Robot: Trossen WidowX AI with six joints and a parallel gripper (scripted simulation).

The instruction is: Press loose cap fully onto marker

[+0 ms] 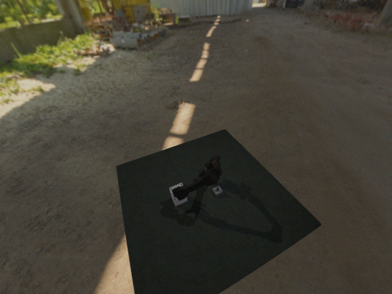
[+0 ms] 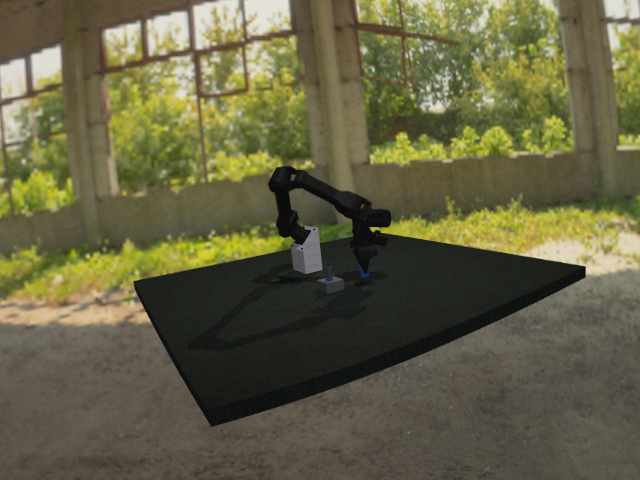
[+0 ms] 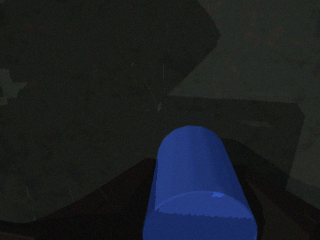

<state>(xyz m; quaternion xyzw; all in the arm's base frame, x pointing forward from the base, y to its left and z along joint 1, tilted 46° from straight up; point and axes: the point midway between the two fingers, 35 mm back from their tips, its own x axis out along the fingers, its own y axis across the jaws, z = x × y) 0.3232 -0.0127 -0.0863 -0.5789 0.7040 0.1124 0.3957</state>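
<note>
The grey holder block lies 130 mm to the right of my gripper tip, 10 mm below it and 10 mm behind it. Also, from my gripper tip: blue cap 10 mm above.
</note>
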